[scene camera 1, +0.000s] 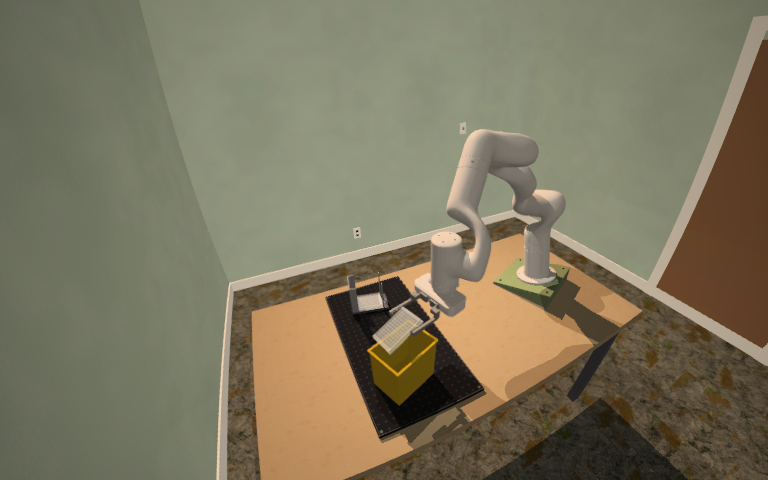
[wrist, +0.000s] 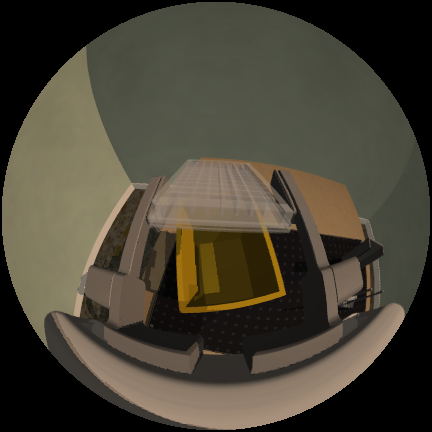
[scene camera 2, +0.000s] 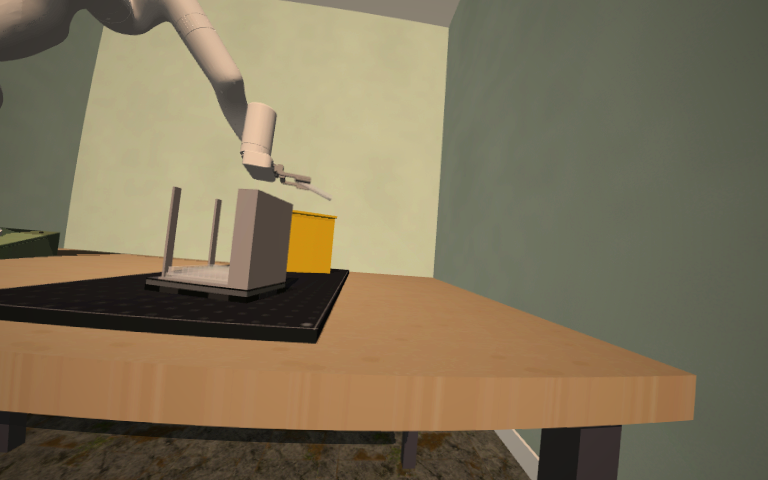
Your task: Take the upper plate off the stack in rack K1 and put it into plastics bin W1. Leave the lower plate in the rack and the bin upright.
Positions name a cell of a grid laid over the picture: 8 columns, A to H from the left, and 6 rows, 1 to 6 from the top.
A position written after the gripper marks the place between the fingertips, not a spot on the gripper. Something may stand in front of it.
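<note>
Gripper (scene camera 1: E5), (wrist: E3), (scene camera 2: D3). Yellow plastics bin W1 (scene camera 1: E5), (wrist: D4), (scene camera 2: D3).
</note>
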